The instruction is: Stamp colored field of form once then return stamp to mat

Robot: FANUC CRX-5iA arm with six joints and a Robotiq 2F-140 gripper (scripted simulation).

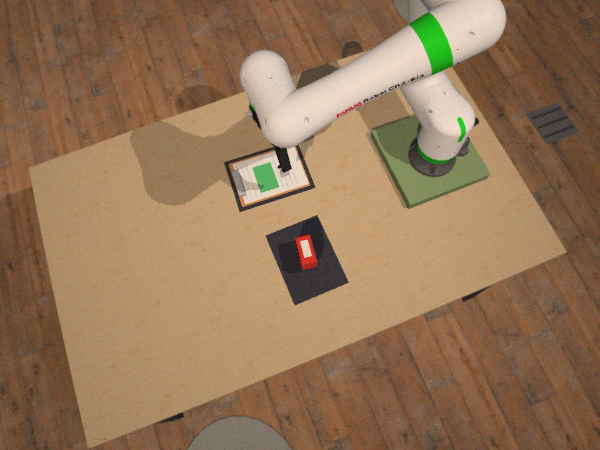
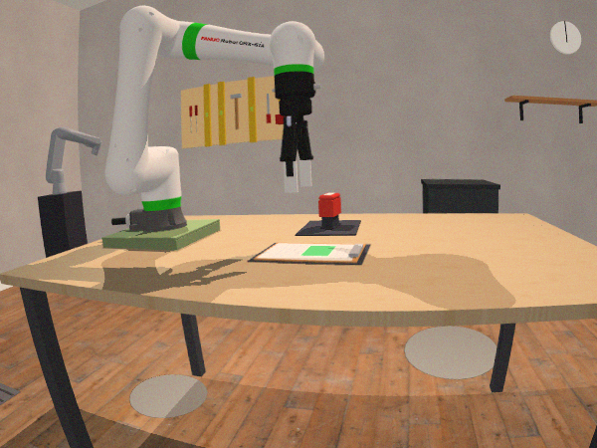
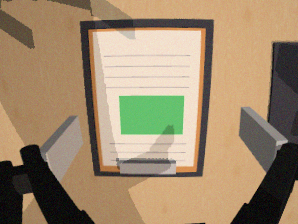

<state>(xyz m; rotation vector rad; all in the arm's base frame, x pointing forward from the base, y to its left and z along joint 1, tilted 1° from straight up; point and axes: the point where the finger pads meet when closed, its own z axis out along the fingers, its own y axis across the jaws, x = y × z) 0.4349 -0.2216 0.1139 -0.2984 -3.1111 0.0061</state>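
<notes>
Right now the red stamp is 8 cm ahead of my hand, 28 cm to the left of it and 10 cm below it. Also, from my hand: mat (8 cm ahead, 28 cm to the left, 15 cm below); then clipboard (4 cm ahead, 2 cm to the right, 15 cm below).
</notes>
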